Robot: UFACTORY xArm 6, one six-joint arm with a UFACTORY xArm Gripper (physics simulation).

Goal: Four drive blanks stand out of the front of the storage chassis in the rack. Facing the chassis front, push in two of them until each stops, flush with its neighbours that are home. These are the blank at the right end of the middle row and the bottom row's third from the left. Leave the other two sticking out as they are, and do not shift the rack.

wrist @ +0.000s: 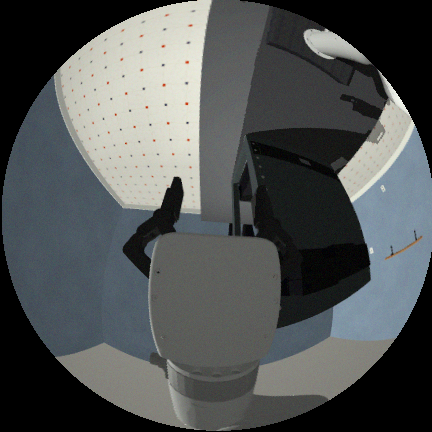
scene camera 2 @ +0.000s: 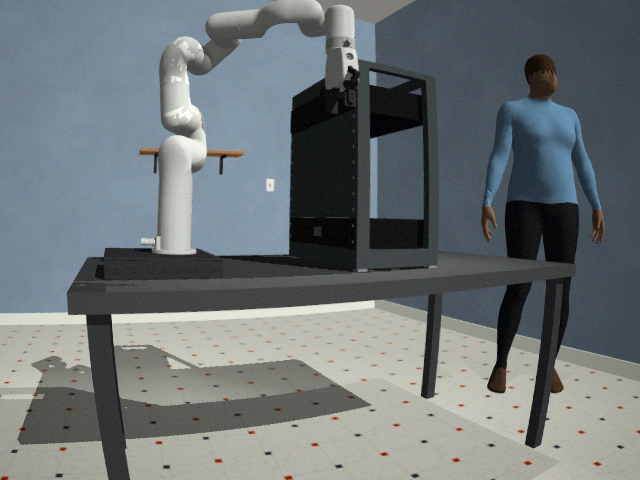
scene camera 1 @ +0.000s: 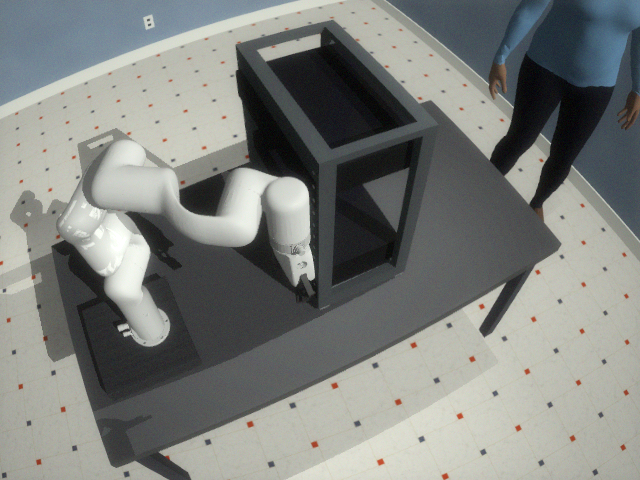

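Pixels of known places: gripper, between the fingertips: (wrist: 218,187) (scene camera 2: 340,110) (scene camera 1: 293,282); arm's base, origin of its link: (scene camera 2: 173,252) (scene camera 1: 150,327).
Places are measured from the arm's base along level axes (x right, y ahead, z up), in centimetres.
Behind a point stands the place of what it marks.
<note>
The rack (scene camera 1: 325,232) @[x 9.8, y 50.5, z 32.6 cm] (scene camera 2: 362,180) @[x 9.8, y 50.3, z 20.1 cm] (wrist: 315,310) @[x -2.4, y 48.0, z 55.3 cm] stands upright on the table. The storage chassis (scene camera 1: 320,98) @[x -16.5, y 60.1, z 49.8 cm] (scene camera 2: 395,105) @[x 5.9, y 63.6, z 44.5 cm] (wrist: 337,260) @[x -4.6, y 42.6, z 44.9 cm] is the black unit near its top. Its front is very dark and partly hidden by the arm and gripper in the second scene view. I cannot make out the separate blanks or which stand out. My gripper (scene camera 1: 305,293) (scene camera 2: 341,104) @[x 21.7, y 38.4, z 36.4 cm] (wrist: 218,187) @[x 21.7, y 38.4, z 36.4 cm] is open and empty, pointing down at the rack's front right post, about as high as the chassis. In the wrist view one finger overlaps the rack's front and the other lies outside its right side.
The dark table (scene camera 1: 465,206) @[x -7.2, y 110.9, z -5.1 cm] (scene camera 2: 320,294) @[x 30.5, y 30.2, z -7.1 cm] (wrist: 225,75) @[x 22.8, y 28.1, z -5.1 cm] carries the rack and the arm's base block (scene camera 1: 139,366) @[x 11.1, y -6.3, z 0.0 cm] (scene camera 2: 162,268) @[x 15.5, y -3.7, z -2.6 cm]. A black lower unit (scene camera 2: 336,235) @[x -2.0, y 47.8, z 4.5 cm] sits near the rack's bottom. A person (scene camera 1: 573,46) (scene camera 2: 542,155) stands beyond the table, behind the rack.
</note>
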